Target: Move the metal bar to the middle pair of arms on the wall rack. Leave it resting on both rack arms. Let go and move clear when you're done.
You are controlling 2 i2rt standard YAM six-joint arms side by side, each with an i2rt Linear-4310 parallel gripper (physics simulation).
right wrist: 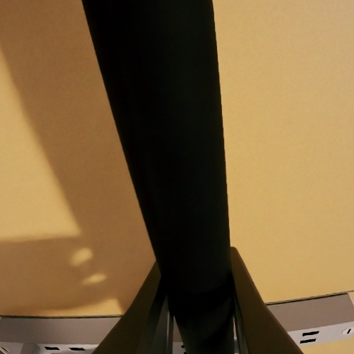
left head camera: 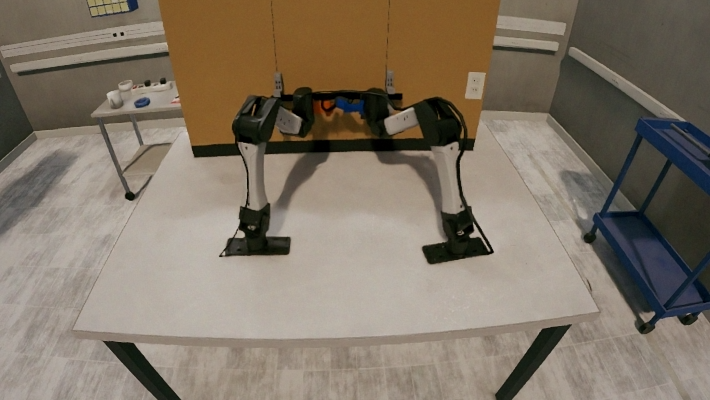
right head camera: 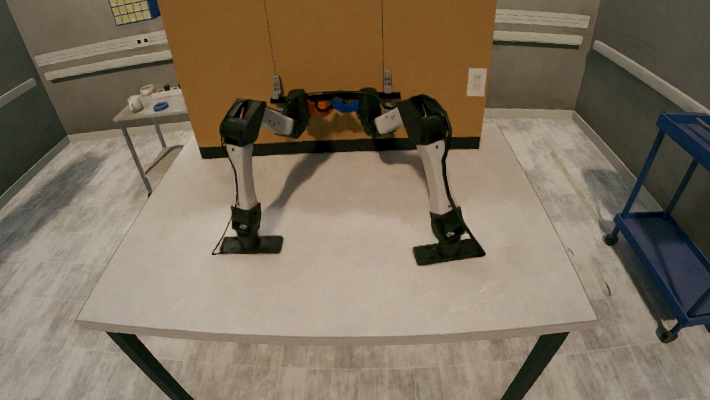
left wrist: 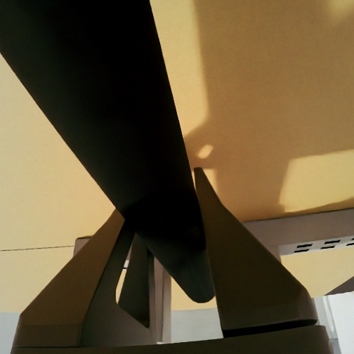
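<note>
The metal bar (left head camera: 398, 96) (right head camera: 394, 95) (left wrist: 110, 100) (right wrist: 170, 125) is long and black. It is held up roughly level in front of the wall rack's grey uprights (left head camera: 278, 84) (left head camera: 389, 81) (right head camera: 277, 86) (right head camera: 387, 80), near their lower visible parts. My left gripper (left wrist: 170, 180) is shut on the bar close to one rounded end. My right gripper (right wrist: 198, 256) is shut on the bar too. Pieces of the rack (left wrist: 320, 230) (right wrist: 320, 313) show behind the fingers in both wrist views. The rack arms are mostly hidden, and I cannot tell whether the bar touches them.
The orange-brown wall panel (left head camera: 330, 40) (right head camera: 325, 40) stands at the back of the table (left head camera: 340, 295) (right head camera: 340, 295). A white outlet plate (left head camera: 475, 85) (right head camera: 476, 82) is on its right. A small side table (left head camera: 150, 111) stands left, and a blue cart (left head camera: 650, 131) stands right.
</note>
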